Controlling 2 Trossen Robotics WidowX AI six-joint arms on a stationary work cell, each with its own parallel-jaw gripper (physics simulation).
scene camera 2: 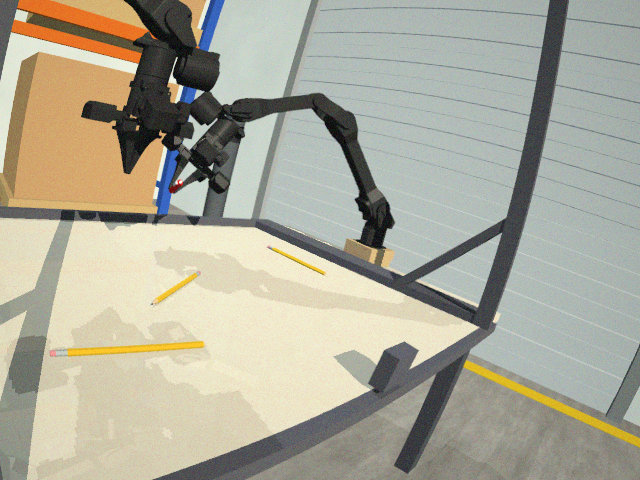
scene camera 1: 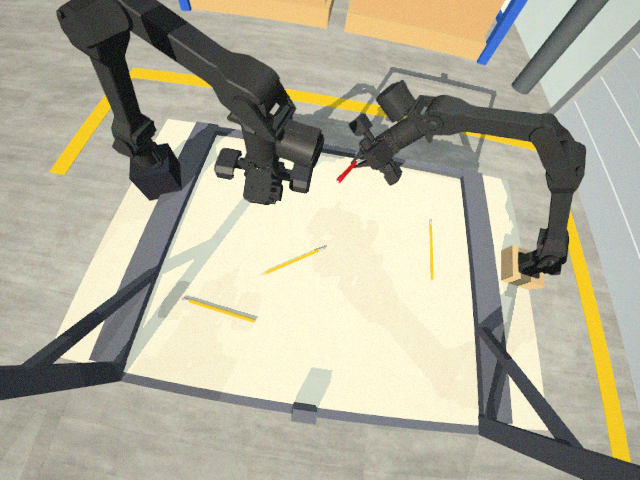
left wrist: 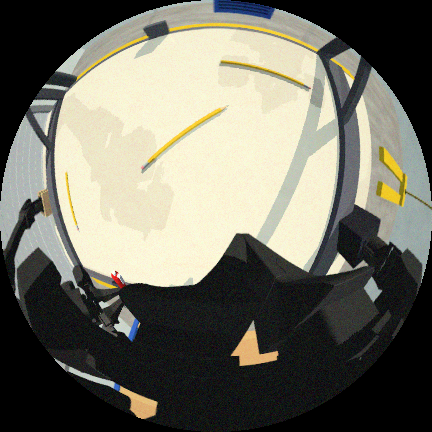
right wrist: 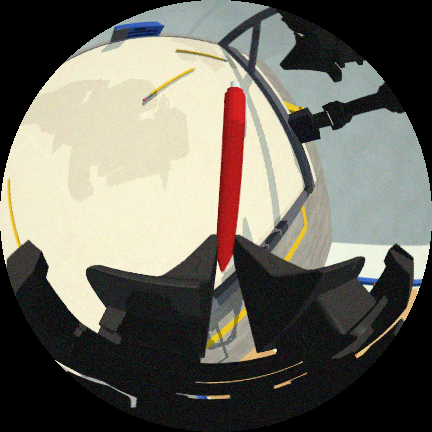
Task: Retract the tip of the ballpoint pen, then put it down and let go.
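Pixels of known places: left gripper, fingertip midpoint: (scene camera 2: 126,173) (left wrist: 240,238) (right wrist: 281,66); right gripper, fingertip midpoint: (scene camera 2: 171,191) (scene camera 1: 352,165) (right wrist: 224,240); left arm's base at its link origin: (scene camera 1: 149,160) (left wrist: 368,244) (right wrist: 313,121); right arm's base at its link origin: (scene camera 2: 371,244) (scene camera 1: 528,265) (left wrist: 40,203).
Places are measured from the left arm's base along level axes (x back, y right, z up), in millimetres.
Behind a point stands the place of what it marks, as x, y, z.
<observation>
The red ballpoint pen (scene camera 1: 346,172) @(-490, 174, 25) (scene camera 2: 176,186) @(-467, 189, 23) (left wrist: 117,280) @(-464, 190, 34) (right wrist: 232,150) @(-491, 176, 25) is held above the table's back edge area. In the right wrist view its tapered tip end lies between the fingertips and its white button end points away from the gripper. Whether a fine point sticks out of the tip is too small to tell. My right gripper (scene camera 1: 357,159) @(-526, 136, 0) (right wrist: 224,240) @(-526, 136, 0) is shut on the pen near its tip. My left gripper (scene camera 2: 127,169) @(-282, 210, 51) (left wrist: 240,238) @(-282, 210, 51) is shut and empty, pointing down, to the left of the pen in both scene views.
Three yellow pencils lie on the cream table top (scene camera 1: 330,330) @(-357, 527, -106): one near the middle (scene camera 1: 294,259) @(-316, 329, -99) (scene camera 2: 175,288) @(-298, 335, -101), one at lower left (scene camera 1: 221,310) @(-112, 412, -100) (scene camera 2: 129,348) @(-99, 408, -100) and one at right (scene camera 1: 431,250) @(-703, 400, -100) (scene camera 2: 296,259) @(-703, 398, -101). A dark frame edges the table, with a small block (scene camera 1: 304,412) @(-250, 669, -49) (scene camera 2: 393,367) @(-222, 673, -64) at its front.
</observation>
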